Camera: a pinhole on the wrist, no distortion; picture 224 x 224 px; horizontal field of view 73.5 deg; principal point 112.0 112.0 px. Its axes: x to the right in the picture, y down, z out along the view. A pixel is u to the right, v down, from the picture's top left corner.
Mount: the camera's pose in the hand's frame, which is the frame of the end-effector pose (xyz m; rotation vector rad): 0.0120 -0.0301 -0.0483 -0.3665 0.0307 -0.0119
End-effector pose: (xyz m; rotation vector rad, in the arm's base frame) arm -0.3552 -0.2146 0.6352 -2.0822 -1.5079 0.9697
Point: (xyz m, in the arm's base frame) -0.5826 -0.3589 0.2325
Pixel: 88.7 112.9
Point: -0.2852 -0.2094 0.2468
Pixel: 157.0 200.4
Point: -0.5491 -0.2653 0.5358
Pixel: 66.7 43.2
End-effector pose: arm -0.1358 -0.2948 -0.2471 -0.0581 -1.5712 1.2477
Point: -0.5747 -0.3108 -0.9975
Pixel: outside the picture
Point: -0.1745 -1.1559 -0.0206
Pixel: outside the picture
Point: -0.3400 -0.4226 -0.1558
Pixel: 139.5 63.8
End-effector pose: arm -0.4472 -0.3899 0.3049 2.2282 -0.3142 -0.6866
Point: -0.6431 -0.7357 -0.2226
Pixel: 152.0 20.7
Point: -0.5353 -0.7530 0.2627
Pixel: 138.0 151.0
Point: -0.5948 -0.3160 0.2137
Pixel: outside the picture
